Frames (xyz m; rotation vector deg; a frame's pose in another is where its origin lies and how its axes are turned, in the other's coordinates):
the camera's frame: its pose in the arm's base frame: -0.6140 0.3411 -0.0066 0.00 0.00 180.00
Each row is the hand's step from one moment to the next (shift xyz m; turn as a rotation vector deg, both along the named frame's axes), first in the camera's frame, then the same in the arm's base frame.
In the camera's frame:
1: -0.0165 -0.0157 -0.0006 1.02 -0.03 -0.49
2: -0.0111 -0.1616 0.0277 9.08 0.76 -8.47
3: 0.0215 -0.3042 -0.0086 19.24 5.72 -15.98
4: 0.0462 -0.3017 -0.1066 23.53 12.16 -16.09
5: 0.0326 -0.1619 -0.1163 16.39 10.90 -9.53
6: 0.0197 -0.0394 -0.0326 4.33 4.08 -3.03
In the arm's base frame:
1: 0.0165 0.0157 -0.0006 -1.02 0.03 -0.49
2: 0.0111 0.1616 0.0277 -9.08 -0.76 -8.47
3: -0.0215 0.3042 -0.0086 -19.24 -5.72 -15.98
4: -0.0462 0.3017 -0.1066 -23.53 -12.16 -16.09
5: -0.0326 0.1619 -0.1163 -16.39 -10.90 -9.53
6: -0.0197 0.0394 -0.0326 -4.33 -4.08 -3.03

